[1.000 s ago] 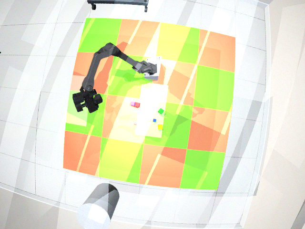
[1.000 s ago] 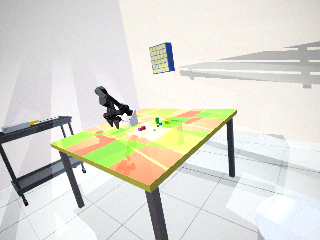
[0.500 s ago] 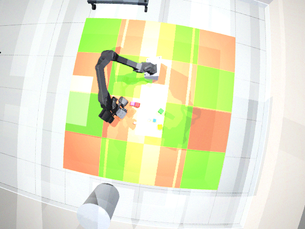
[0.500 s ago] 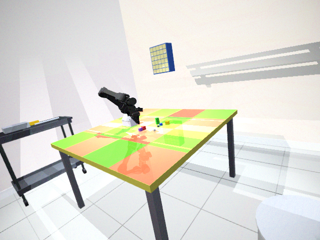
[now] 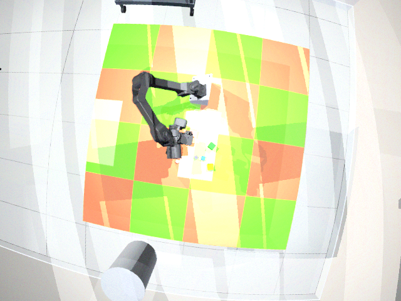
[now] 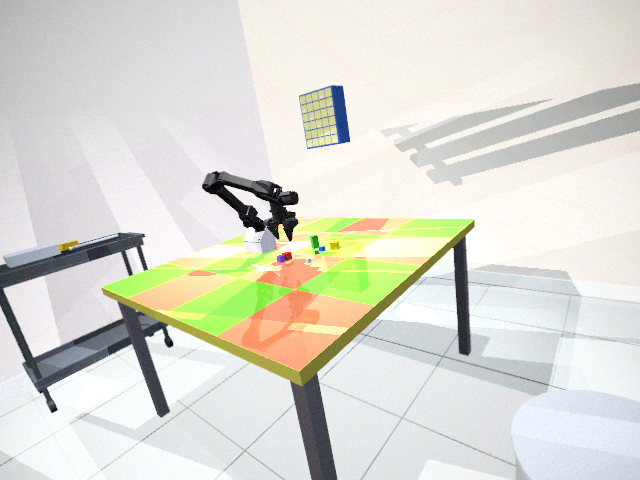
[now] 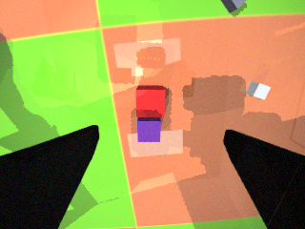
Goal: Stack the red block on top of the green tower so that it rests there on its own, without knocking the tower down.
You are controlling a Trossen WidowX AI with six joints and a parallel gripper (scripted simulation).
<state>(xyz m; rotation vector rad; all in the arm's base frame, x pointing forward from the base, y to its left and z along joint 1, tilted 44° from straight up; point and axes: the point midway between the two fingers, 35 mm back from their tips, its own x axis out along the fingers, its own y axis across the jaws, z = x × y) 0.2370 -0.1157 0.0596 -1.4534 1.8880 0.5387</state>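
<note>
Right now my gripper tip is 80 mm above the red block, 10 mm to the right of it and 10 mm past it. The rest, counted from my gripper tip: purple block (80 mm below, 30 mm to the right, 20 mm behind); yellow block (170 mm to the left, 150 mm ahead, 80 mm below); blue block (130 mm to the left, 110 mm ahead, 80 mm below).
</note>
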